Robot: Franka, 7 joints.
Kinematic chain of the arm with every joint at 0, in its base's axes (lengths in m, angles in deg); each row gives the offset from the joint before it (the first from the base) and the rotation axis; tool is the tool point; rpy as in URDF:
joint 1: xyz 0 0 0.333 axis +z
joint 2: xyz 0 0 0 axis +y
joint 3: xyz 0 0 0.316 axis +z
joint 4: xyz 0.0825 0 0 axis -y
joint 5: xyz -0.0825 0 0.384 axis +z
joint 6: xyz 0 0 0 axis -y
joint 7: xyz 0.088 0 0 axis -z
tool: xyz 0 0 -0.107 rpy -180 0 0
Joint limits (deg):
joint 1: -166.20..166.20
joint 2: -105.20..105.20
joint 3: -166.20..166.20
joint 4: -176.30..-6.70
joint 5: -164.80..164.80
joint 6: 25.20..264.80
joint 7: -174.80..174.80
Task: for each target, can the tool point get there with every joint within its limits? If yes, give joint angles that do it. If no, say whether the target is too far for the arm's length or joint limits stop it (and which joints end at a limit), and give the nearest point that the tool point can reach.
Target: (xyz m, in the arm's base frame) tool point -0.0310 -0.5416 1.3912
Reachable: no: too far | nearest point -0.0224 -0.3907 1.0964 | short by 0.331 m
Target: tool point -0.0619 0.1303 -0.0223
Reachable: yes | joints 71.50 71.10 7.92 -134.08 22.81 76.81 -4.26
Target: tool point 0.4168 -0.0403 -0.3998
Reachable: no: joint limits stop it (at a limit: joint 2) | nearest point 0.4042 -0.0391 -0.3464 | short by 0.055 m
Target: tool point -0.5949 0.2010 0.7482
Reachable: yes | joints -49.68 -58.78 -56.89 -54.91 54.90 226.05 -135.32
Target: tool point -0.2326 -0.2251 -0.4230
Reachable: no: joint limits stop it (at a limit: joint 2) | nearest point -0.2295 -0.2221 -0.3595 | short by 0.064 m
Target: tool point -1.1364 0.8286 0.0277
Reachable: no: too far | nearest point -0.6774 0.4939 0.1510 | short by 0.581 m
